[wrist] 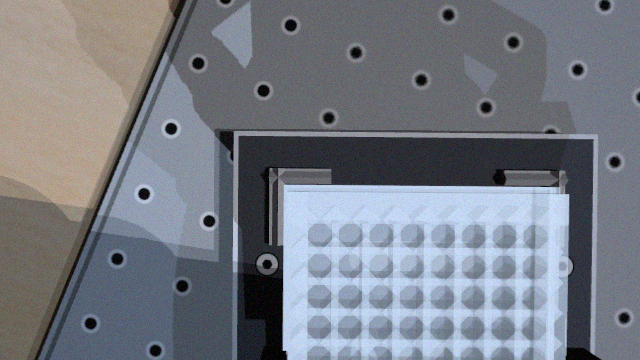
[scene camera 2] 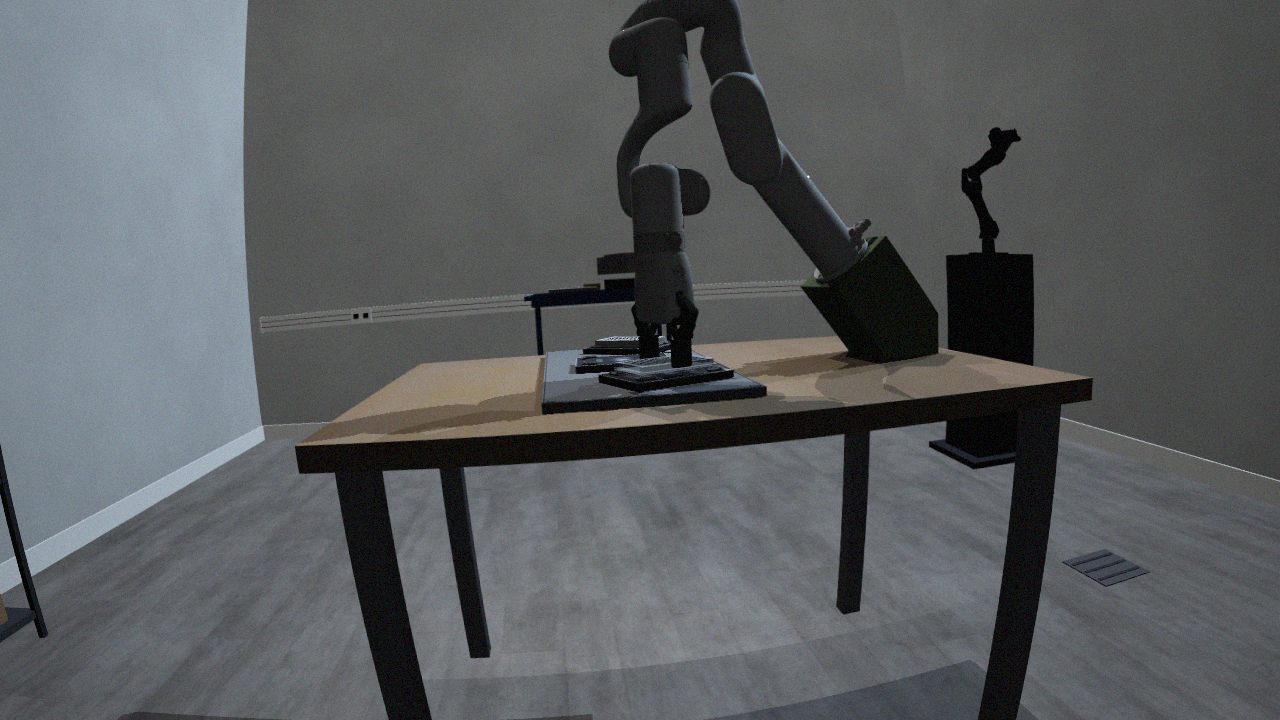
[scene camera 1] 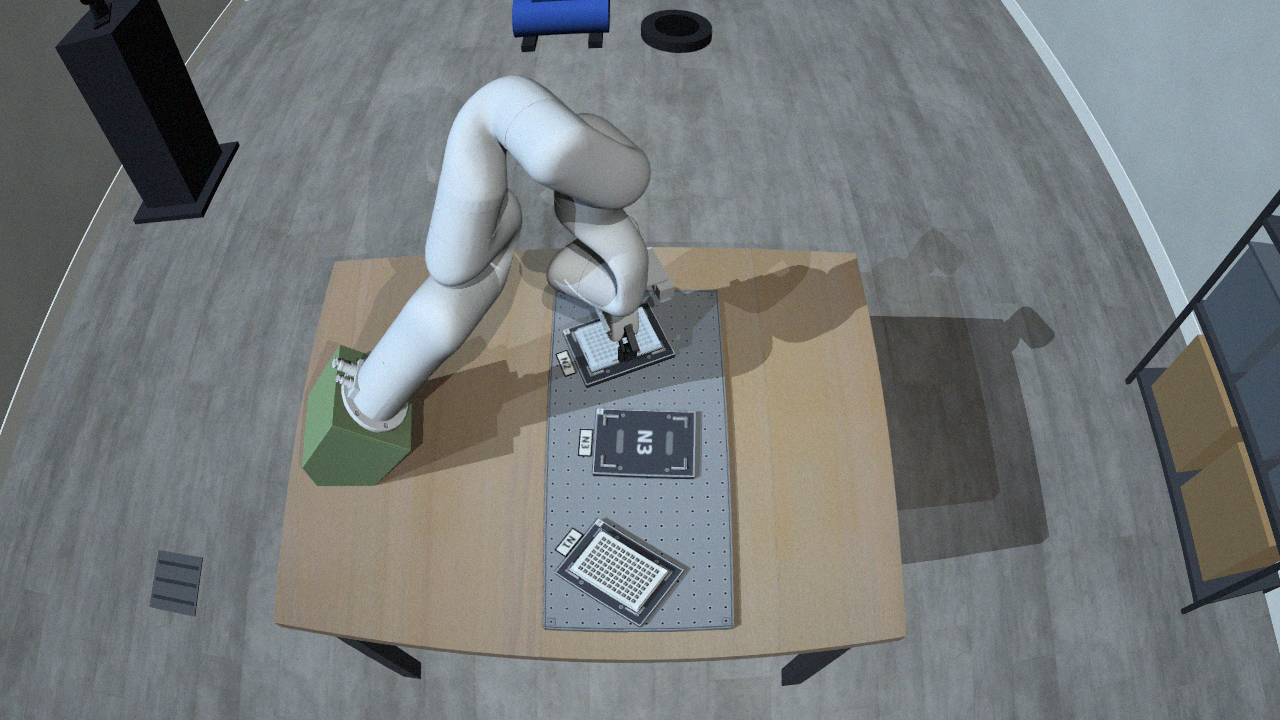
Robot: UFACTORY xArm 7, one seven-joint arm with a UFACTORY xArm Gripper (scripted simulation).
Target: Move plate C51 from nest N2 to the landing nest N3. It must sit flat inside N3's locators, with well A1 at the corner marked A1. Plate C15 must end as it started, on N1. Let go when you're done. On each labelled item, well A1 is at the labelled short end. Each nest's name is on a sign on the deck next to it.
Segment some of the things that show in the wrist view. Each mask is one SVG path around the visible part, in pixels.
A plate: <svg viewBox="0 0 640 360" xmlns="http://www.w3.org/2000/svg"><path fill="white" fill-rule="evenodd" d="M284 185L282 351L286 351L287 360L565 360L567 356L569 194L560 194L560 187Z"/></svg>
